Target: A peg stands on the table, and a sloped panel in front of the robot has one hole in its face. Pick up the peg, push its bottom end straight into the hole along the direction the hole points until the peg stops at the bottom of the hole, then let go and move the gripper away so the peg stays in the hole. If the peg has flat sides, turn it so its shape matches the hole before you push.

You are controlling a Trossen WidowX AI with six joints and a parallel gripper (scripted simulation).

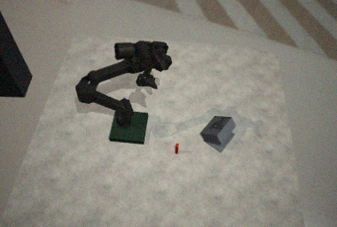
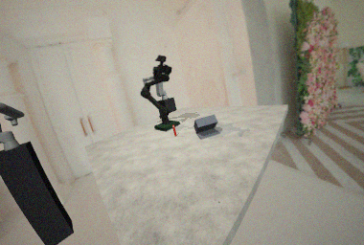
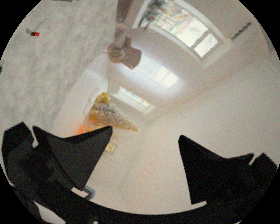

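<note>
Right now my gripper tip is 450 mm above the red peg, 80 mm short of it and 20 mm to the left of it. The rest, counted from my gripper tip: grey sloped panel 450 mm below, 270 mm ahead, 80 mm to the left.
</note>
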